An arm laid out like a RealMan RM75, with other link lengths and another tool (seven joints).
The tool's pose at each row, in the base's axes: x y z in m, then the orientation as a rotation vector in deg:
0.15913 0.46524 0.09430 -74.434 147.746 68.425
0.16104 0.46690 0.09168 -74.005 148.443 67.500
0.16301 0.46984 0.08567 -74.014 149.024 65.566
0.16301 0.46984 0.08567 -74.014 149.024 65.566
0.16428 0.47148 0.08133 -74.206 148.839 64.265
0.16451 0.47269 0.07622 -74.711 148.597 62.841
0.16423 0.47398 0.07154 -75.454 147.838 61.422
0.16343 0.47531 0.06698 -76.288 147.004 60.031
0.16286 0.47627 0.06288 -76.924 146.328 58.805
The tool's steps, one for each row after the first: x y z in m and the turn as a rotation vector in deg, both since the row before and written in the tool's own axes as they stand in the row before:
-0.00151 -0.00236 0.00233 0.642 0.184 0.425
-0.00134 -0.00398 0.00557 1.263 0.326 0.052
0.00000 0.00000 0.00000 0.000 0.000 0.000
-0.00056 -0.00286 0.00382 0.877 -0.063 -0.360
0.00068 -0.00270 0.00446 0.911 0.084 -0.528
0.00083 -0.00198 0.00436 0.924 -0.128 -0.911
0.00114 -0.00143 0.00446 0.895 -0.111 -0.986
0.00112 -0.00141 0.00385 0.800 -0.099 -0.798

